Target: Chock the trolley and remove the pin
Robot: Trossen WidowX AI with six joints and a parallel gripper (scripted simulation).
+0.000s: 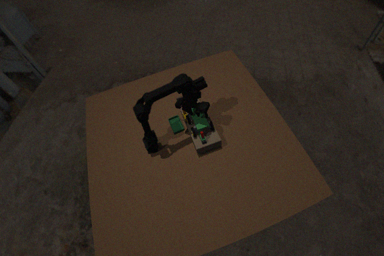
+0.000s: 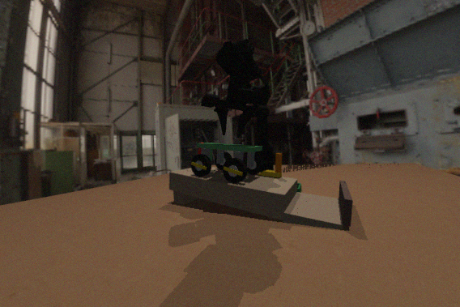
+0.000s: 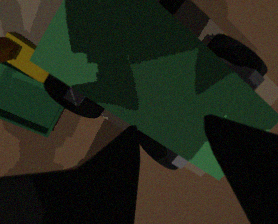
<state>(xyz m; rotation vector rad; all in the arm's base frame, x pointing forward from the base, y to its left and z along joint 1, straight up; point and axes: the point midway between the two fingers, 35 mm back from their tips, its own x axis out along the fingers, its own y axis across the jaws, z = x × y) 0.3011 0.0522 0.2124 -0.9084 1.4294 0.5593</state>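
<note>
Right now my gripper tip is 1 cm short of the red-headed stop pin, 12 cm to the left of it and 5 cm above it. The rest, counted from my gripper tip: yellow chock: 6 cm behind, 9 cm to the left, 10 cm below; green-decked trolley: 2 cm ahead, 7 cm below; ramp: 2 cm ahead, 13 cm below.
</note>
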